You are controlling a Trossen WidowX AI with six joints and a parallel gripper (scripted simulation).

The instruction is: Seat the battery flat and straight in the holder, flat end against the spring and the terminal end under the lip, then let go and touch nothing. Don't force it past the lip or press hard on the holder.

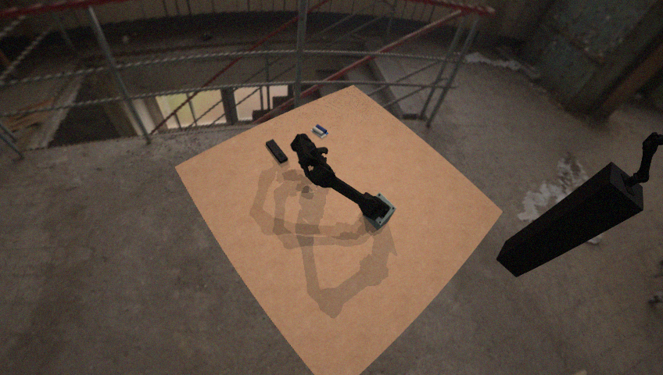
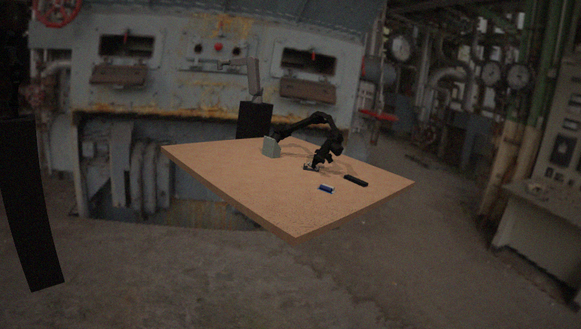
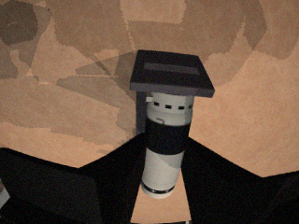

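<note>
The battery lies 10 mm above my gripper tip.
</note>
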